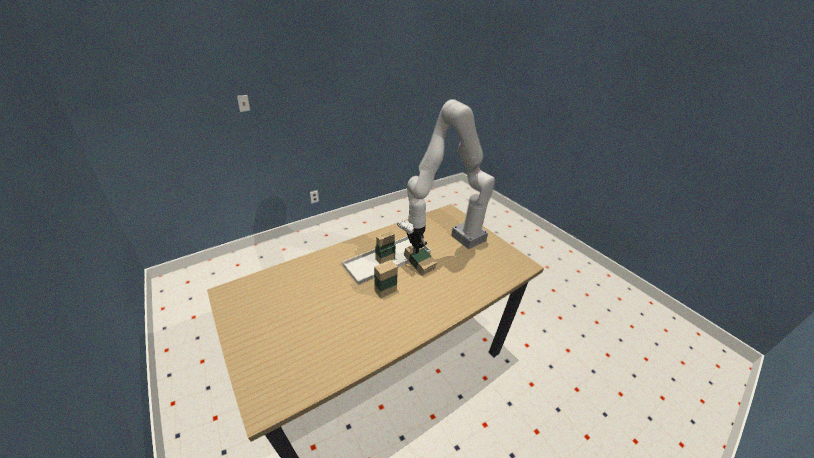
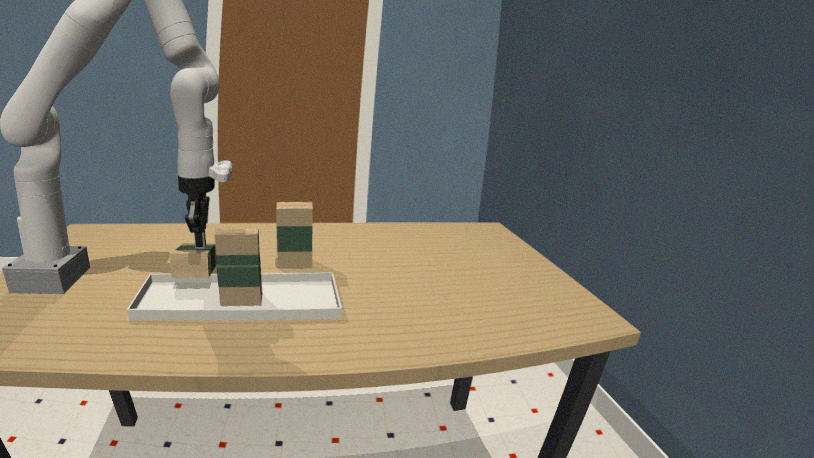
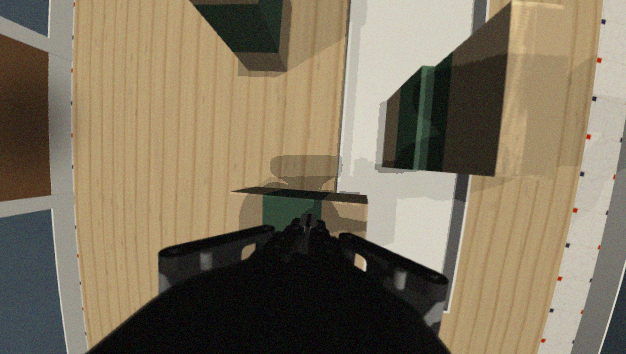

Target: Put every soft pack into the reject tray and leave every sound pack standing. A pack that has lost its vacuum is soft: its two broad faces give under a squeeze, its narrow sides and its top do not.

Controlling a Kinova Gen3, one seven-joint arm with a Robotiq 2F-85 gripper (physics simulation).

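Frame: origin at the arm's base, x ahead, y left, z up, level; millimetres.
Seen in the pictures: gripper, between the fingertips: [image 1: 415, 253] [image 2: 200, 247] [image 3: 308, 224]; arm's base, origin of its link: [image 1: 471, 231] [image 2: 49, 254].
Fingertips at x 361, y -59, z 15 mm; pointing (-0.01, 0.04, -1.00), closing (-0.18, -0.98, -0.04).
Pixels of each thing's top centre, then the offset from my fingertips to it. Level surfaces: height alone.
- tan pack with a green band, centre of its top: [image 3: 292, 245] [image 2: 193, 241] [image 1: 420, 252] dx -16, dy +16, dz +8 mm
- second pack, centre of its top: [image 3: 535, 91] [image 2: 236, 231] [image 1: 385, 235] dx +78, dy -118, dz +73 mm
- white reject tray, centre of its top: [image 3: 408, 143] [image 2: 235, 290] [image 1: 387, 255] dx +67, dy -114, dz -48 mm
- third pack, centre of its top: [image 2: 294, 205] [image 1: 385, 266] dx +214, dy +35, dz +70 mm
- wooden table, height of its surface: dz -70 mm
One tan pack with a green band [image 1: 421, 258] [image 2: 191, 264] [image 3: 287, 209] lies on its broad side, one end over the near-robot part of the tray's long rim. A second pack [image 1: 385, 248] [image 2: 239, 275] [image 3: 475, 112] stands upright inside the white reject tray [image 2: 239, 314] [image 3: 454, 240]; a ridge crosses its green band. A third pack [image 1: 385, 280] [image 2: 294, 239] [image 3: 257, 30] stands upright on the table beside the tray. My gripper [image 1: 417, 251] [image 2: 199, 246] [image 3: 308, 224] is shut and empty, pointing down with its tips at the lying pack's upper face. Whether they touch it is unclear.
The wooden table [image 1: 318, 330] [image 2: 455, 284] bears everything. The robot's grey base [image 1: 469, 235] [image 2: 45, 273] stands at one end of it. The standing pack in the tray is close to the lying pack. The table's edge runs along the tray's far side.
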